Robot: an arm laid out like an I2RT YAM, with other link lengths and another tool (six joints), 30 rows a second.
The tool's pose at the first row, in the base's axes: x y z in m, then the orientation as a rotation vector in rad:
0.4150, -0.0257, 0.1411, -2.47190, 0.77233, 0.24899
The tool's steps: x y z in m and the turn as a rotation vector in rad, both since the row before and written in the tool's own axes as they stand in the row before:
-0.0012, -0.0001, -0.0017, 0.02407, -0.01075, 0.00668
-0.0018, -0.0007, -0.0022, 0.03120, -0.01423, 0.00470
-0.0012, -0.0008, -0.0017, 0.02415, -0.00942, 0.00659
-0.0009, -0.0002, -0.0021, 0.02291, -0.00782, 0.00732
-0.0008, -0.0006, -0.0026, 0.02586, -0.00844, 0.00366
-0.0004, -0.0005, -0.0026, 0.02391, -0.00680, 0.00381
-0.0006, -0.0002, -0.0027, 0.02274, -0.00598, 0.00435
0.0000, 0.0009, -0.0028, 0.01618, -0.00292, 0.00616
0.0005, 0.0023, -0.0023, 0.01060, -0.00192, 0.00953
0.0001, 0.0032, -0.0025, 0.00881, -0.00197, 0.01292
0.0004, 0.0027, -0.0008, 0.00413, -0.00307, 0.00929
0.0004, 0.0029, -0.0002, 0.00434, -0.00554, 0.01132
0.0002, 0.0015, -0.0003, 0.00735, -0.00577, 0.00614
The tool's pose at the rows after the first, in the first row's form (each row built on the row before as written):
0.4141, -0.0260, 0.1430, -2.44386, 0.77481, 0.25378
0.4131, -0.0259, 0.1457, -2.40873, 0.77283, 0.25871
0.4126, -0.0258, 0.1479, -2.38106, 0.77550, 0.26172
0.4120, -0.0265, 0.1500, -2.35480, 0.77970, 0.26365
0.4117, -0.0274, 0.1526, -2.32681, 0.77899, 0.26338
0.4116, -0.0286, 0.1550, -2.30110, 0.77923, 0.26214
0.4112, -0.0300, 0.1574, -2.27656, 0.78046, 0.26073
0.4106, -0.0324, 0.1589, -2.25847, 0.78549, 0.25964
0.4095, -0.0355, 0.1591, -2.24474, 0.79503, 0.26150
0.4075, -0.0390, 0.1590, -2.23145, 0.80840, 0.26582
0.4061, -0.0412, 0.1579, -2.22341, 0.81716, 0.27173
0.4046, -0.0431, 0.1562, -2.21366, 0.82684, 0.28119
0.4038, -0.0442, 0.1555, -2.20285, 0.83043, 0.28695

